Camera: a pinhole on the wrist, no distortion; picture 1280 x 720 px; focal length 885.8 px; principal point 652.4 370.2 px. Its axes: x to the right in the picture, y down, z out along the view. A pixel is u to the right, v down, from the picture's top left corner.
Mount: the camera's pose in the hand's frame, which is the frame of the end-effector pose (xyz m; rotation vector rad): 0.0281 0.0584 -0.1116 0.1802 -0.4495 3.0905
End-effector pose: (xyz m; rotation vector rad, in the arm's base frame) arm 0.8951 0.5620 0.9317 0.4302 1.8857 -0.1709
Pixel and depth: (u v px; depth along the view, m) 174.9 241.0 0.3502
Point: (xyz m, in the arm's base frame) 1.0108 0.5545 0.6182
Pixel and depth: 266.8 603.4 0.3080
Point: 0.9238 0.4583 0.6916
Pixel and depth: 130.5 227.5 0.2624
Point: 0.9579 0.5869 0.6896
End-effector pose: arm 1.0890 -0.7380 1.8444 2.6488 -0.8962 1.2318
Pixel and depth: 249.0 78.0 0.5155
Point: 1.4804 -1.0777 1.7976
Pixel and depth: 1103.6 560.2 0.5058
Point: 1.3525 -0.6131 1.5011
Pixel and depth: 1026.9 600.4 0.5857
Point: 1.4385 -0.5875 1.4823
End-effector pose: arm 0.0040 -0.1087 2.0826 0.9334 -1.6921 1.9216
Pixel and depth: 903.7 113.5 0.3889
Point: 0.0536 -0.4105 2.0305
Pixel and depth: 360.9 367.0 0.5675
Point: -0.0315 -0.5229 2.3659
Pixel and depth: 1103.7 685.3 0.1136
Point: 0.0235 -0.0963 2.0785
